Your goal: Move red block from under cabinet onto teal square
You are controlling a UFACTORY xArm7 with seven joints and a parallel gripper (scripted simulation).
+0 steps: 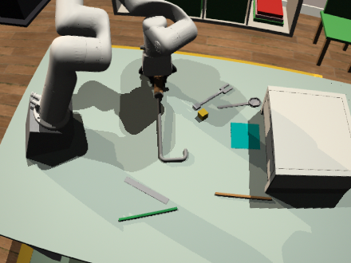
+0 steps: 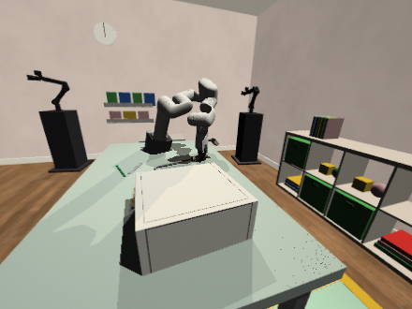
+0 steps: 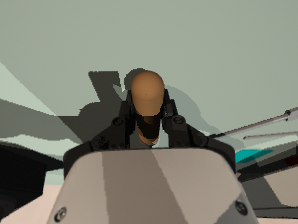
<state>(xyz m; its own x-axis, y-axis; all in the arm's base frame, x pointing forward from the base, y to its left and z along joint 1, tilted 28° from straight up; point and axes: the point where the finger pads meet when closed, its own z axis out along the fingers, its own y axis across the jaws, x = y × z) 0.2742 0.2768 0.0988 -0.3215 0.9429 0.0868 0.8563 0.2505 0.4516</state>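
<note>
The grey strip lies 40 cm to the right of my hand, 10 cm ahead of it and 2 cm below it. From my hand the other things lie so: yellow cube: 19 cm ahead, 9 cm to the right, 1 cm below; teal square: 34 cm ahead, 12 cm to the right, 2 cm below; grey fork-ended tool: 20 cm ahead, 2 cm below.
</note>
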